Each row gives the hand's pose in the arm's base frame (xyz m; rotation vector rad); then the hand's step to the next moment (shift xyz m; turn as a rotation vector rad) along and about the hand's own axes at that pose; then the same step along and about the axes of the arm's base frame.
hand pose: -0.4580 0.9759 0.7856 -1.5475 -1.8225 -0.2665
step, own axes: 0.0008 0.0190 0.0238 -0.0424 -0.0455 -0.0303
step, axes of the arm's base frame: 0.0084 0.0193 -0.0221 -0.0295 -0.0621 0.0080
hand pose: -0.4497 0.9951 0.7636 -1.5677 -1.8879 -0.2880
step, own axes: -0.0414 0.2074 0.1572 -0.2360 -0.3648 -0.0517
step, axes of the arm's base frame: 0.1431 0.1077 -0.1933 -0.3087 -0.3096 -0.0180
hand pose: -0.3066 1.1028 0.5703 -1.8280 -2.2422 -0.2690
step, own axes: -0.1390 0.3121 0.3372 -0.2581 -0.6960 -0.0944
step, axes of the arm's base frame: 0.3101 0.0302 -0.3652 -0.6260 -0.4096 0.0183
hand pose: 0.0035 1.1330 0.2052 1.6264 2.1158 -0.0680
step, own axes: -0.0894 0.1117 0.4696 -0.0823 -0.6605 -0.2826
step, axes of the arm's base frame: 0.2756 -0.1954 -0.3561 -0.6887 -0.1813 0.1257
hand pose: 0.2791 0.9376 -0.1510 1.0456 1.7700 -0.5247
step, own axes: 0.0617 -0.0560 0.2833 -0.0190 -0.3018 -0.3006
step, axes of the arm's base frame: 0.0924 -0.2124 -0.1831 -0.4076 0.0508 0.1145
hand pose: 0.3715 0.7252 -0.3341 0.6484 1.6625 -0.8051
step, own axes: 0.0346 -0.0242 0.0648 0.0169 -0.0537 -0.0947
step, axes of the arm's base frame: 0.0124 -0.0657 -0.0388 -0.1018 0.0416 0.0066
